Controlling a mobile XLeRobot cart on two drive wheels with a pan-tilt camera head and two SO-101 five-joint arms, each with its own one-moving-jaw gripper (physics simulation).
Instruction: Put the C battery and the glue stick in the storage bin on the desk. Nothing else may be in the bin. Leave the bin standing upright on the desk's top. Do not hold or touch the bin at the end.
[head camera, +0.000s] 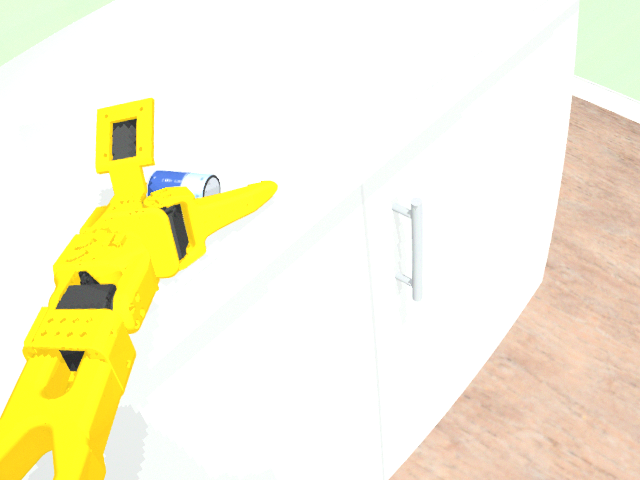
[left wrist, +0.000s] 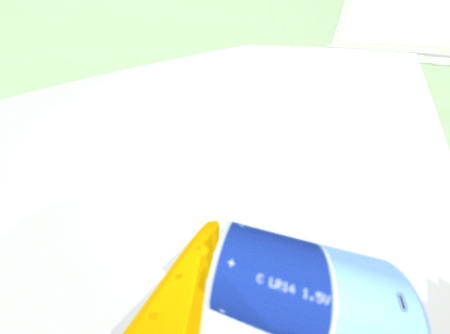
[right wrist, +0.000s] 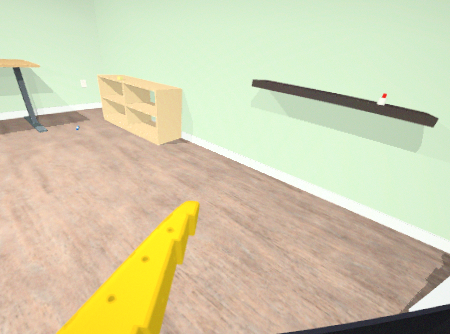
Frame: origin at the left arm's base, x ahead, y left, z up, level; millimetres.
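Seen in the pictures: left hand, tool point: (head camera: 159, 184) (left wrist: 218, 232); right hand, tool point: (right wrist: 197, 214).
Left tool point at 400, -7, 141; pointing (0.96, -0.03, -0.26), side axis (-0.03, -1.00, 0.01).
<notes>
Pixels of each thing's top centre, then the offset from my left tool point to it, as dx, dy, dz. Level surfaces: height alone.
- C battery, top centre: (left wrist: 311, 267) (head camera: 175, 170) -20, -23, +25
- white top, surface height: dz -6
- small white thing with a red top, top centre: (right wrist: 385, 93) -1581, +798, -5
- wooden tabletop, surface height: dz -196
The C battery (head camera: 173, 182) (left wrist: 272, 280), blue and pale blue, lies on its side on the white top (head camera: 289, 103) (left wrist: 250, 125). In the head camera it is partly hidden behind my left gripper (head camera: 242, 198) (left wrist: 211, 235). In the left wrist view its blue end is close beside the one visible jaw; I cannot tell whether they touch. The left gripper is open and holds nothing. My right gripper (right wrist: 187, 212) shows one notched jaw, so it is fully open, over the wood floor. The storage bin does not show. No glue stick can be made out with certainty.
The white unit has a door with a grey handle (head camera: 417, 250). In the right wrist view, a small white thing with a red top (right wrist: 382, 99) stands on a dark wall shelf (right wrist: 330, 97). A wooden shelf unit (right wrist: 169, 117), a wooden tabletop (right wrist: 17, 63) and a tiny blue thing (right wrist: 77, 128) are far off.
</notes>
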